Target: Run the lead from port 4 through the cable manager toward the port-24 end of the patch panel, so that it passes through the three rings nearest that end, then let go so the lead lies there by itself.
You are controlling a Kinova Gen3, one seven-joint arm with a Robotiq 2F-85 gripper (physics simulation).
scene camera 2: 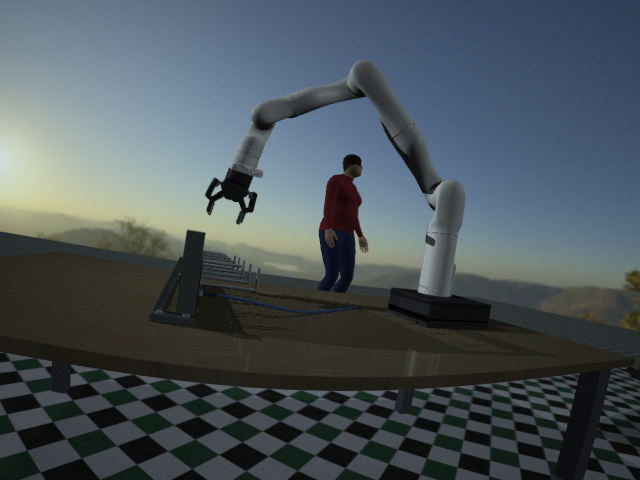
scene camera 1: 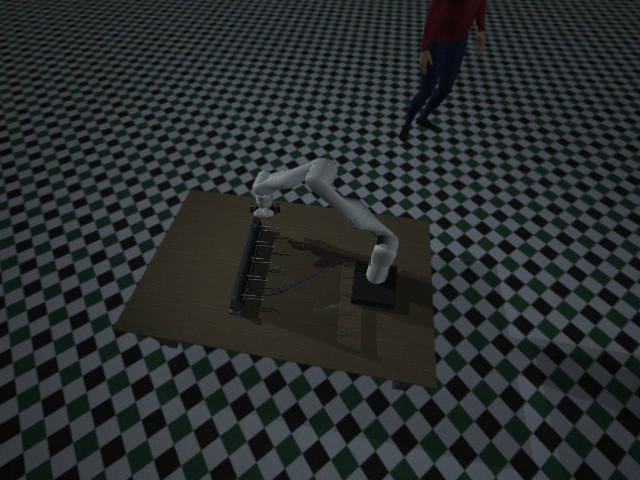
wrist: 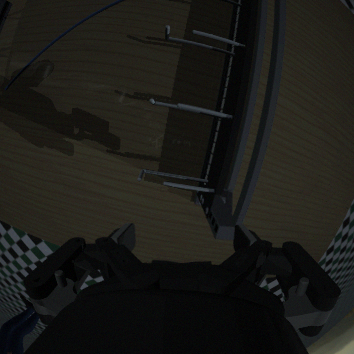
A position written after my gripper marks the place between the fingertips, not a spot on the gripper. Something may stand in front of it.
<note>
My gripper (scene camera 2: 223, 219) is open and holds nothing.
My gripper is seen too in the wrist view (wrist: 183, 235).
</note>
